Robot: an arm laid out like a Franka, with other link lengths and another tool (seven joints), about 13 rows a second.
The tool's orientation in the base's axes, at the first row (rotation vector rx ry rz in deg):
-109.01, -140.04, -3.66
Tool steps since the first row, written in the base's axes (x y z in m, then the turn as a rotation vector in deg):
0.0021, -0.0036, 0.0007, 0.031, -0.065, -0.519
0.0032, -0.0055, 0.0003, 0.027, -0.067, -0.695
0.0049, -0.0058, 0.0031, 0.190, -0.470, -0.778
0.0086, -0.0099, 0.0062, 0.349, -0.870, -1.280
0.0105, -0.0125, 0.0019, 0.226, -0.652, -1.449
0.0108, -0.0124, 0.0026, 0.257, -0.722, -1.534
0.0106, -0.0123, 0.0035, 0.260, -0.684, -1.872
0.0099, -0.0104, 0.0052, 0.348, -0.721, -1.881
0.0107, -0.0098, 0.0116, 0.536, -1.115, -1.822
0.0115, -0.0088, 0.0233, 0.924, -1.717, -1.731
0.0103, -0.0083, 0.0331, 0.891, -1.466, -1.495
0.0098, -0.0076, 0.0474, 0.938, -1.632, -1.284
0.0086, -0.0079, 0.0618, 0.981, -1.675, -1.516
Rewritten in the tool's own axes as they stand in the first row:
-0.0040, 0.0012, -0.0009, -0.101, 0.011, 0.514
-0.0061, 0.0018, -0.0007, -0.113, 0.006, 0.690
-0.0066, 0.0033, -0.0035, -0.548, 0.064, 0.747
-0.0113, 0.0059, -0.0069, -1.004, 0.118, 1.223
-0.0146, 0.0071, -0.0027, -0.773, 0.051, 1.406
-0.0145, 0.0074, -0.0034, -0.853, 0.063, 1.486
-0.0143, 0.0073, -0.0043, -0.837, 0.074, 1.826
-0.0122, 0.0071, -0.0059, -0.895, 0.150, 1.832
-0.0114, 0.0080, -0.0123, -1.319, 0.236, 1.748
-0.0099, 0.0091, -0.0239, -1.991, 0.465, 1.618
-0.0086, 0.0081, -0.0336, -1.726, 0.496, 1.397
-0.0069, 0.0079, -0.0479, -1.886, 0.502, 1.176
-0.0061, 0.0068, -0.0622, -1.952, 0.532, 1.405

